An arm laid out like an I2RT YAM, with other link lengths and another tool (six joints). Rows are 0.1 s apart.
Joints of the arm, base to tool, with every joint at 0 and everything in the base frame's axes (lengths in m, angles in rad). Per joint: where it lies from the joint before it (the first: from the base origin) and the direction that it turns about. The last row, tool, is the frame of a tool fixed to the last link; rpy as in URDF.
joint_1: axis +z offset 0 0 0.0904
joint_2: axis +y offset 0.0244 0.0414 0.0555
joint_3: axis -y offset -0.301 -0.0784 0
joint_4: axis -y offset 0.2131 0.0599 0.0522
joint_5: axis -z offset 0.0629 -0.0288 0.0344
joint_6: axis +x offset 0.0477 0 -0.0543
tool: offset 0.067 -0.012 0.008 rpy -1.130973 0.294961 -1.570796
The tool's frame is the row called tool.
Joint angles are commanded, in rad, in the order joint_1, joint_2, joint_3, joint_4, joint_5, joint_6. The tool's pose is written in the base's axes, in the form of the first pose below.
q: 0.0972, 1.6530, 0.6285, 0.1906, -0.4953, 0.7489
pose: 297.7, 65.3, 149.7, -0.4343, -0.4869, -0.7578, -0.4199, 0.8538, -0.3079
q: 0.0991, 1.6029, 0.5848, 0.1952, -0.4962, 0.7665
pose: 284.9, 64.7, 152.5, -0.4374, -0.4744, -0.7640, -0.4118, 0.8609, -0.2988
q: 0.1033, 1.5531, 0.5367, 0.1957, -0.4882, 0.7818
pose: 270.4, 63.6, 152.7, -0.4467, -0.4673, -0.7629, -0.4038, 0.8663, -0.2942
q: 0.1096, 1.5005, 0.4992, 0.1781, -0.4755, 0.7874
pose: 256.6, 62.5, 153.7, -0.4529, -0.4695, -0.7579, -0.3999, 0.8668, -0.2980
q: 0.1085, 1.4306, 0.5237, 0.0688, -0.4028, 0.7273
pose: 250.6, 53.4, 164.3, -0.4427, -0.5308, -0.7227, -0.3844, 0.8405, -0.3818
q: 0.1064, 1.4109, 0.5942, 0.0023, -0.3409, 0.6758
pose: 262.2, 47.0, 181.1, -0.4115, -0.5792, -0.7037, -0.3559, 0.8129, -0.4609
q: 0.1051, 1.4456, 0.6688, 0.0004, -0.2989, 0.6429
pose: 283.9, 44.1, 193.8, -0.3790, -0.6084, -0.6973, -0.3230, 0.7931, -0.5164
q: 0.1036, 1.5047, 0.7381, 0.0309, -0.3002, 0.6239
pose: 308.4, 46.4, 202.3, -0.3384, -0.6179, -0.7097, -0.3074, 0.7854, -0.5372
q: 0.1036, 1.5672, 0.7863, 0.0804, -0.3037, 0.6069
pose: 330.2, 49.1, 204.7, -0.3007, -0.6262, -0.7193, -0.2954, 0.7783, -0.5541
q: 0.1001, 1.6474, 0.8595, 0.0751, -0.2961, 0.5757
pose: 352.5, 49.2, 201.2, -0.2945, -0.6490, -0.7015, -0.3033, 0.7596, -0.5753
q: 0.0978, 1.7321, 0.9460, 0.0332, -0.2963, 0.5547
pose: 372.9, 50.5, 194.0, -0.3094, -0.6649, -0.6799, -0.3305, 0.7456, -0.5787
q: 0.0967, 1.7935, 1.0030, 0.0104, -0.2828, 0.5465
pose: 387.2, 49.9, 186.5, -0.3286, -0.6748, -0.6608, -0.3400, 0.7373, -0.5838
